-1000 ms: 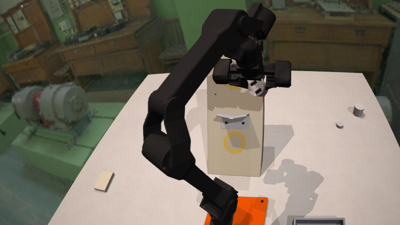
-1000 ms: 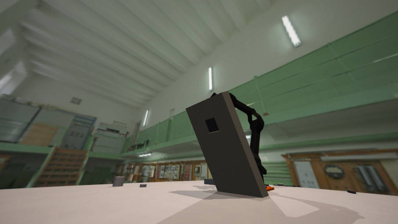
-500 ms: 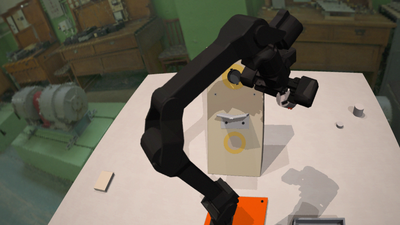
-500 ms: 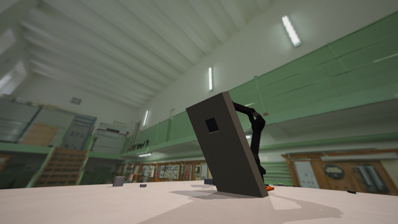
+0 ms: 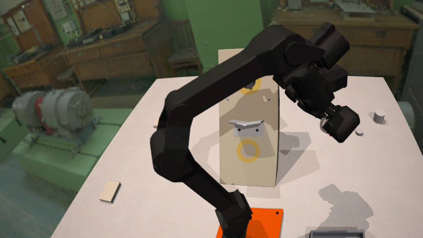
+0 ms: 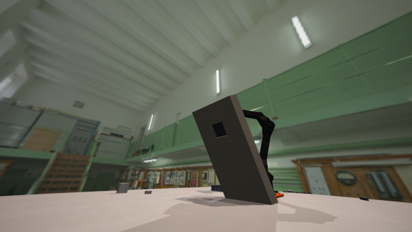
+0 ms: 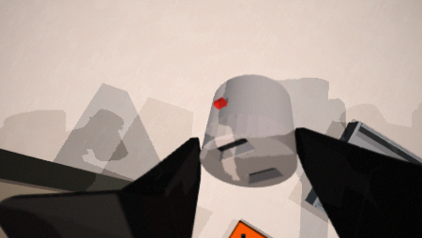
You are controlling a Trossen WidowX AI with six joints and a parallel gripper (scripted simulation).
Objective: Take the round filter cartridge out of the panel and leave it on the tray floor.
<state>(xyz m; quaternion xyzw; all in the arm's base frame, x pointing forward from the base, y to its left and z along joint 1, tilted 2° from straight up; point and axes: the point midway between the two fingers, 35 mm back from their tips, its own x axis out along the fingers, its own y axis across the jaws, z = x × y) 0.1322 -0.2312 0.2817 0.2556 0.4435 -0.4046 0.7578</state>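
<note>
The grey tray is 230 mm behind my gripper tip, 40 mm to the right of it and 260 mm below it. From my gripper tip the other things lie so: round filter cartridge (right at my gripper tip); then grey bracket (120 mm ahead, 220 mm to the left, 100 mm below).
</note>
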